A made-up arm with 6 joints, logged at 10 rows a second.
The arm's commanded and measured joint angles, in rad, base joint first. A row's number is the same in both.
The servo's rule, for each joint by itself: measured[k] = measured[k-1] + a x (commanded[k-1-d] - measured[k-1]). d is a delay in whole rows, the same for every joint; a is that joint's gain. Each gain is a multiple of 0.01, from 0.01 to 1. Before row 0 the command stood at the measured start. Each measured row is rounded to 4 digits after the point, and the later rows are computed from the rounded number. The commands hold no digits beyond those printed.
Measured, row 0:
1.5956 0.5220 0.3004 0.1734 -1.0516 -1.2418
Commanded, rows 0 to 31:
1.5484 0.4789 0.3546 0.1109 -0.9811 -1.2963
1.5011 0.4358 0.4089 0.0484 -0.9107 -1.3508
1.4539 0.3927 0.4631 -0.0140 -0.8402 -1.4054
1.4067 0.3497 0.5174 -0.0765 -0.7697 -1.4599
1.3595 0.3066 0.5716 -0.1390 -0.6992 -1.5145
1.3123 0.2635 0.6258 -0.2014 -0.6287 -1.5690
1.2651 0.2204 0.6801 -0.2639 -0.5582 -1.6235
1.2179 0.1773 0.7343 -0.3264 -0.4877 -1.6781
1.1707 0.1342 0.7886 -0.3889 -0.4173 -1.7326
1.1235 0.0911 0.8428 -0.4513 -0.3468 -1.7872
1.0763 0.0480 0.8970 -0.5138 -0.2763 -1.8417
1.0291 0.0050 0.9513 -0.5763 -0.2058 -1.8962
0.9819 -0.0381 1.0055 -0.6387 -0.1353 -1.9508
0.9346 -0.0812 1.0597 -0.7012 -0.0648 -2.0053
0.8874 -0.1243 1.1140 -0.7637 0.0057 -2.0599
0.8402 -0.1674 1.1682 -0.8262 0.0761 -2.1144
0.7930 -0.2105 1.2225 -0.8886 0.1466 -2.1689
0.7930 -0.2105 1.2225 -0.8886 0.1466 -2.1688
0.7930 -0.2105 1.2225 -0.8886 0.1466 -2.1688
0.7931 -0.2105 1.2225 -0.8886 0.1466 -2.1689
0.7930 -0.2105 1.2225 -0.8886 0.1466 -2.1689
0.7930 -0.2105 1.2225 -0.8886 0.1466 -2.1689
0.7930 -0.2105 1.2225 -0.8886 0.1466 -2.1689
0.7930 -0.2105 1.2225 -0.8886 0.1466 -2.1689
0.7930 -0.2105 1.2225 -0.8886 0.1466 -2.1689
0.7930 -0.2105 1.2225 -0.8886 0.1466 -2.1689
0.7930 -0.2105 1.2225 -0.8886 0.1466 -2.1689
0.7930 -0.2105 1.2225 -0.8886 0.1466 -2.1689
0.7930 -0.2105 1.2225 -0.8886 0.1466 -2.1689
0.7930 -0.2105 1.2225 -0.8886 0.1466 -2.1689
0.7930 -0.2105 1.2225 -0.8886 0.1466 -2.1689
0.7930 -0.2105 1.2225 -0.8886 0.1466 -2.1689
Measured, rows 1 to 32:
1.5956 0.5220 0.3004 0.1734 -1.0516 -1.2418
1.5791 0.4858 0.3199 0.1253 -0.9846 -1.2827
1.5518 0.4438 0.3519 0.0661 -0.9144 -1.3338
1.5175 0.4009 0.3919 0.0044 -0.8439 -1.3875
1.4787 0.3579 0.4371 -0.0579 -0.7734 -1.4418
1.4370 0.3148 0.4855 -0.1203 -0.7029 -1.4963
1.3934 0.2717 0.5360 -0.1827 -0.6324 -1.5508
1.3485 0.2286 0.5879 -0.2452 -0.5619 -1.6053
1.3028 0.1855 0.6406 -0.3077 -0.4914 -1.6599
1.2566 0.1424 0.6939 -0.3702 -0.4210 -1.7144
1.2100 0.0993 0.7475 -0.4326 -0.3505 -1.7690
1.1632 0.0562 0.8013 -0.4951 -0.2800 -1.8235
1.1163 0.0132 0.8553 -0.5576 -0.2095 -1.8780
1.0693 -0.0299 0.9094 -0.6200 -0.1390 -1.9326
1.0222 -0.0730 0.9635 -0.6825 -0.0685 -1.9871
0.9750 -0.1161 1.0177 -0.7450 0.0020 -2.0417
0.9278 -0.1592 1.0719 -0.8075 0.0724 -2.0962
0.8806 -0.2023 1.1261 -0.8699 0.1429 -2.1507
0.8499 -0.2092 1.1608 -0.8843 0.1464 -2.1643
0.8300 -0.2103 1.1830 -0.8876 0.1466 -2.1677
0.8171 -0.2105 1.1972 -0.8884 0.1466 -2.1686
0.8087 -0.2105 1.2063 -0.8886 0.1466 -2.1688
0.8032 -0.2105 1.2121 -0.8886 0.1466 -2.1689
0.7996 -0.2105 1.2158 -0.8886 0.1466 -2.1689
0.7973 -0.2105 1.2182 -0.8886 0.1466 -2.1689
0.7958 -0.2105 1.2197 -0.8886 0.1466 -2.1689
0.7948 -0.2105 1.2207 -0.8886 0.1466 -2.1689
0.7942 -0.2105 1.2213 -0.8886 0.1466 -2.1689
0.7938 -0.2105 1.2217 -0.8886 0.1466 -2.1689
0.7935 -0.2105 1.2220 -0.8886 0.1466 -2.1689
0.7933 -0.2105 1.2222 -0.8886 0.1466 -2.1689
0.7932 -0.2105 1.2223 -0.8886 0.1466 -2.1689
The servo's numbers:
d 1
a 0.35 0.84 0.36 0.77 0.95 0.75

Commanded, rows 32 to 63:
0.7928 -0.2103 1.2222 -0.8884 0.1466 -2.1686
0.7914 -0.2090 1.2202 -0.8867 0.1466 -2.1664
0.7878 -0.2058 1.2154 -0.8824 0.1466 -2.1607
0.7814 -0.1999 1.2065 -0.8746 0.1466 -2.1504
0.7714 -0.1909 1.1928 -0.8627 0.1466 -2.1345
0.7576 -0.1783 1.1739 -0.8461 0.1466 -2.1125
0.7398 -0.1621 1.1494 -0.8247 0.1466 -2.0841
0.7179 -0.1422 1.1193 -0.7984 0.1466 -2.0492
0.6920 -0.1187 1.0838 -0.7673 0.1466 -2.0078
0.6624 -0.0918 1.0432 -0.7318 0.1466 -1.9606
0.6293 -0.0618 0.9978 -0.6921 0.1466 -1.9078
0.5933 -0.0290 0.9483 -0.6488 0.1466 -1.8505
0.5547 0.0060 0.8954 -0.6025 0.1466 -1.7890
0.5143 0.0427 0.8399 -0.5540 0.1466 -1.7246
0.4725 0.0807 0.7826 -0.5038 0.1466 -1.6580
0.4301 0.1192 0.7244 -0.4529 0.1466 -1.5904
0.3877 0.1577 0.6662 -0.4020 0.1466 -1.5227
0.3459 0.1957 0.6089 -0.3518 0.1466 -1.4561
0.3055 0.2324 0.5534 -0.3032 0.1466 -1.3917
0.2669 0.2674 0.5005 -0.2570 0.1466 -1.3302
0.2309 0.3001 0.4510 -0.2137 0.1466 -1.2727
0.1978 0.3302 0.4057 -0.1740 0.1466 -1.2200
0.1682 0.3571 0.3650 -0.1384 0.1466 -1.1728
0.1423 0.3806 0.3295 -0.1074 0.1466 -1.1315
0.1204 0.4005 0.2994 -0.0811 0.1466 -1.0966
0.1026 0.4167 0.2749 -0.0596 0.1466 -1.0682
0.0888 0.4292 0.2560 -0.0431 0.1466 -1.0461
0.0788 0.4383 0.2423 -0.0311 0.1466 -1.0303
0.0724 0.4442 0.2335 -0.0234 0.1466 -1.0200
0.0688 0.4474 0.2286 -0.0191 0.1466 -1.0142
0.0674 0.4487 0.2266 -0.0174 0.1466 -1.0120
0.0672 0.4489 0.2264 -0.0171 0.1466 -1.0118
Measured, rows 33 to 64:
0.7931 -0.2105 1.2224 -0.8886 0.1466 -2.1689
0.7930 -0.2103 1.2223 -0.8884 0.1466 -2.1687
0.7924 -0.2092 1.2215 -0.8871 0.1466 -2.1670
0.7908 -0.2063 1.2193 -0.8835 0.1466 -2.1623
0.7875 -0.2009 1.2147 -0.8766 0.1466 -2.1534
0.7819 -0.1925 1.2068 -0.8659 0.1466 -2.1392
0.7734 -0.1806 1.1950 -0.8507 0.1466 -2.1192
0.7616 -0.1651 1.1786 -0.8307 0.1466 -2.0929
0.7463 -0.1459 1.1573 -0.8058 0.1466 -2.0601
0.7273 -0.1231 1.1308 -0.7762 0.1466 -2.0209
0.7046 -0.0968 1.0993 -0.7420 0.1466 -1.9757
0.6782 -0.0674 1.0628 -0.7036 0.1466 -1.9248
0.6485 -0.0351 1.0216 -0.6614 0.1466 -1.8691
0.6157 -0.0006 0.9762 -0.6160 0.1466 -1.8090
0.5802 0.0358 0.9271 -0.5683 0.1466 -1.7457
0.5425 0.0735 0.8751 -0.5186 0.1466 -1.6799
0.5032 0.1119 0.8208 -0.4680 0.1466 -1.6128
0.4628 0.1504 0.7651 -0.4172 0.1466 -1.5452
0.4219 0.1885 0.7089 -0.3668 0.1466 -1.4784
0.3812 0.2254 0.6529 -0.3178 0.1466 -1.4134
0.3412 0.2607 0.5980 -0.2710 0.1466 -1.3510
0.3026 0.2938 0.5451 -0.2269 0.1466 -1.2923
0.2659 0.3244 0.4949 -0.1862 0.1466 -1.2381
0.2317 0.3519 0.4481 -0.1494 0.1466 -1.1891
0.2004 0.3760 0.4054 -0.1171 0.1466 -1.1459
0.1724 0.3966 0.3672 -0.0894 0.1466 -1.1089
0.1480 0.4135 0.3340 -0.0665 0.1466 -1.0784
0.1273 0.4267 0.3059 -0.0485 0.1466 -1.0542
0.1103 0.4364 0.2830 -0.0351 0.1466 -1.0363
0.0970 0.4430 0.2652 -0.0261 0.1466 -1.0241
0.0871 0.4467 0.2520 -0.0207 0.1466 -1.0167
0.0802 0.4484 0.2429 -0.0182 0.1466 -1.0132

